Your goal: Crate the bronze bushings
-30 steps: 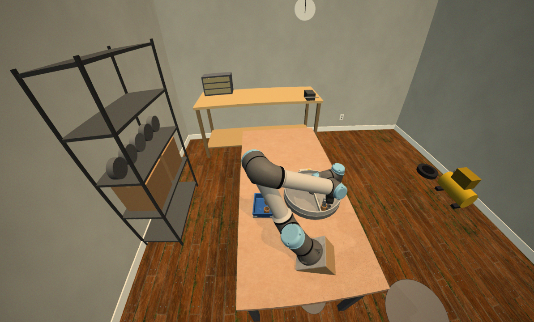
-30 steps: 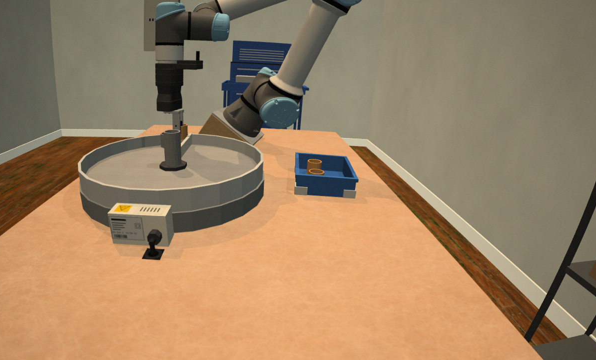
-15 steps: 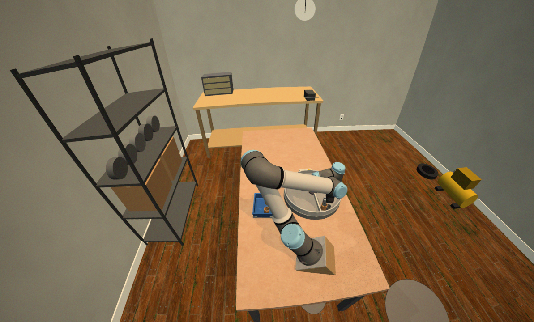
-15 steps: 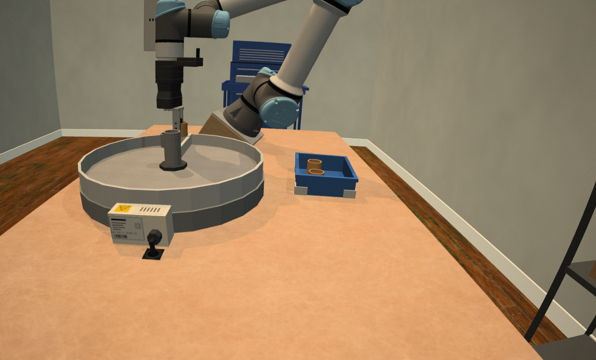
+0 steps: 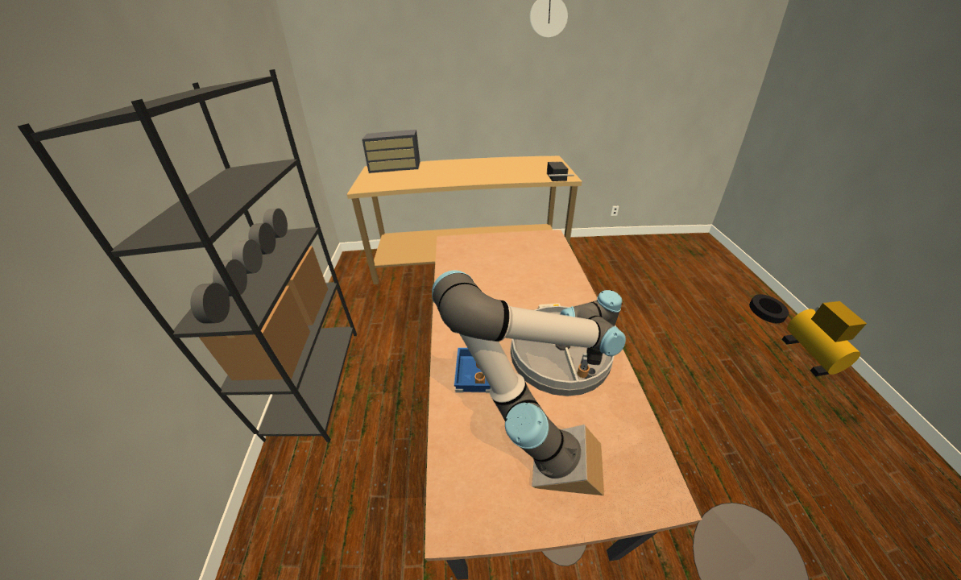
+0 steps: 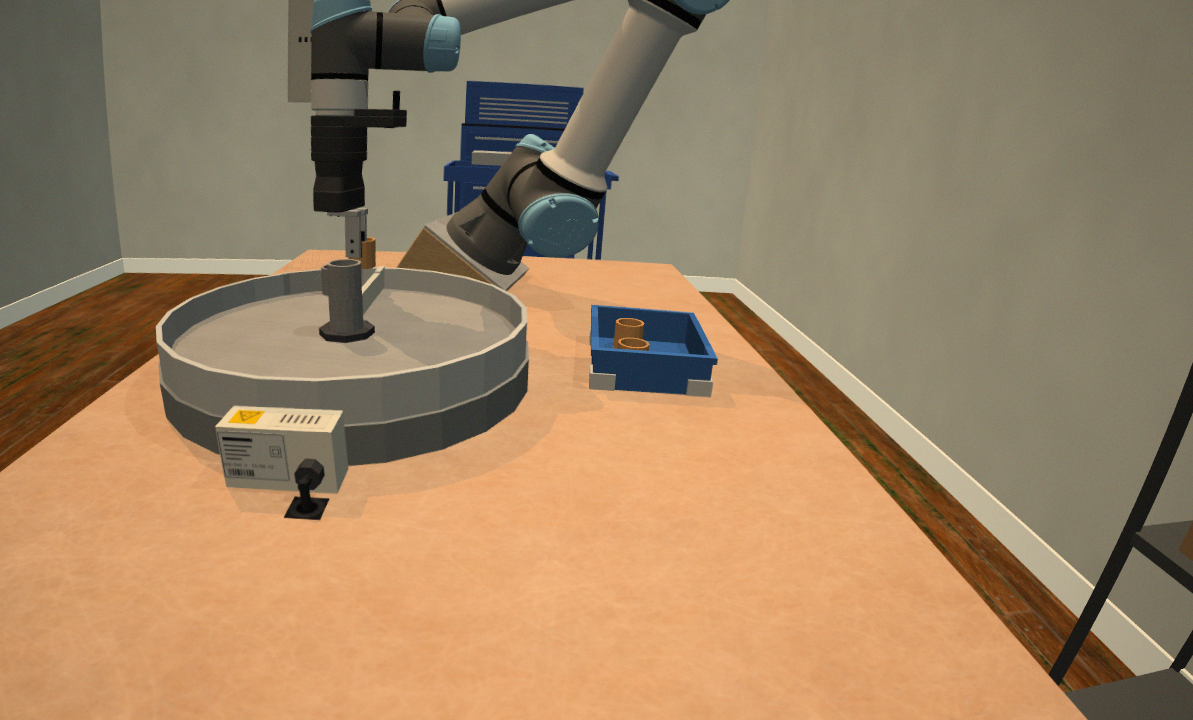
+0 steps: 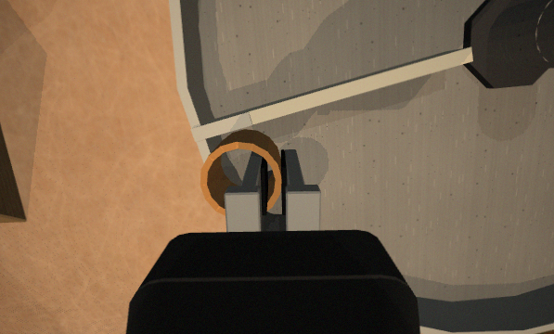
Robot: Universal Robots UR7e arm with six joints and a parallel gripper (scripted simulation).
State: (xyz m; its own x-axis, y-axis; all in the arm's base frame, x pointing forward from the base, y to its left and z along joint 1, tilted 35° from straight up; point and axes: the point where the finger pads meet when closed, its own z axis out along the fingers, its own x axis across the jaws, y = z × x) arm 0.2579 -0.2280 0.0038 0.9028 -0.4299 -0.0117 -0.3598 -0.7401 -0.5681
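Right now my hand is 14 cm short of the blue crate, 38 cm to the right of it and 10 cm above it. The rest, counted from my hand: turning table: 17 cm ahead, 1 cm to the left, 7 cm below.
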